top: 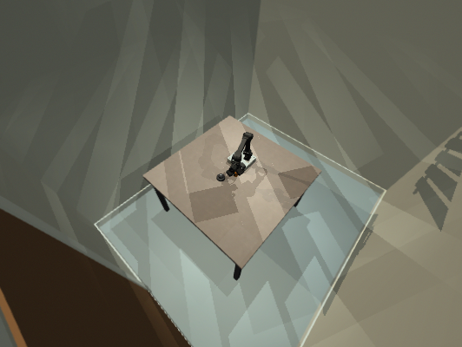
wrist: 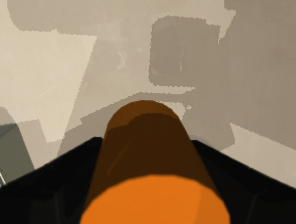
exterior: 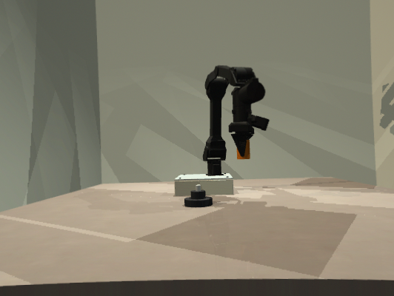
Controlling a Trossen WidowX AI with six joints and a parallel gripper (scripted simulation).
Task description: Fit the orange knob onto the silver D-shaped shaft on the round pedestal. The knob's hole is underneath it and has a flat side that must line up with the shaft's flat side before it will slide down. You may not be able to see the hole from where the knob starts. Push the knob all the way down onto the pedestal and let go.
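Right now the round pedestal is 15 cm to the right of my gripper tip, 11 cm below it and 2 cm ahead of it. From my gripper tip the other things lie so: orange knob 3 cm above.
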